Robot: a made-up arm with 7 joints.
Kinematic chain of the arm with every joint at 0, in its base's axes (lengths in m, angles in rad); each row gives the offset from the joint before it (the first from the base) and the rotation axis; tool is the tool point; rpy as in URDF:
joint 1: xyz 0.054 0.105 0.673 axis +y
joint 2: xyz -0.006 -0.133 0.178 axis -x
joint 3: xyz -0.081 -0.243 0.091 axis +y
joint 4: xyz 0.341 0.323 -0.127 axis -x
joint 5: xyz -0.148 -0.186 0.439 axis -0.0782 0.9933 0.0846
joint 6: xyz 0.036 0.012 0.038 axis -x
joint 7: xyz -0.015 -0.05 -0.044 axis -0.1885 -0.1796 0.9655
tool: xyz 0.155 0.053 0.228 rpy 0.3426 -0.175 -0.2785
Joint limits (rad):
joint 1: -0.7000..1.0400
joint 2: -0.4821..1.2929
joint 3: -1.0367..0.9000
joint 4: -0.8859..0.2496
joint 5: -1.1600..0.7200
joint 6: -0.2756..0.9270
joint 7: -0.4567..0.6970
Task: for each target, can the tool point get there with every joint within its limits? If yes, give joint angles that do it. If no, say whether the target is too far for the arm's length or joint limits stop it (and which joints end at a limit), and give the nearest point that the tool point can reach.
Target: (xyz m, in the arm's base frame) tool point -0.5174 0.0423 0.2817
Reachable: no: joint limits stop it (at a limit: joint 1, joint 2, joint 3, joint 4, joint 5, joint 6, joint 7) | nearest point -0.4545 0.3324 0.4768 | short by 0.355 m
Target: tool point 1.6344 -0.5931 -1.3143
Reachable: no: too far | nearest point 0.6194 -0.1760 0.3200 | short by 1.969 m
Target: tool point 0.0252 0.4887 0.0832
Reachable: no: joint limits stop it (at a limit: joint 1, joint 2, joint 4, joint 6) | nearest point 0.2888 0.3363 0.3547 | short by 0.408 m
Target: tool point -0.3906 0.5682 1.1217
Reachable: yes | joints -0.5695 1.0300 -0.5068 0.0392 -0.3560 -0.0553 0.0748
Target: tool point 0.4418 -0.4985 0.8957
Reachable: yes | joints 0.2257 -0.3202 0.3802 -0.7052 -0.0090 0.1321 0.3768
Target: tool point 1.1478 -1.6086 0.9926
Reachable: no: too far | nearest point 0.5584 -0.6763 0.9165 | short by 1.106 m
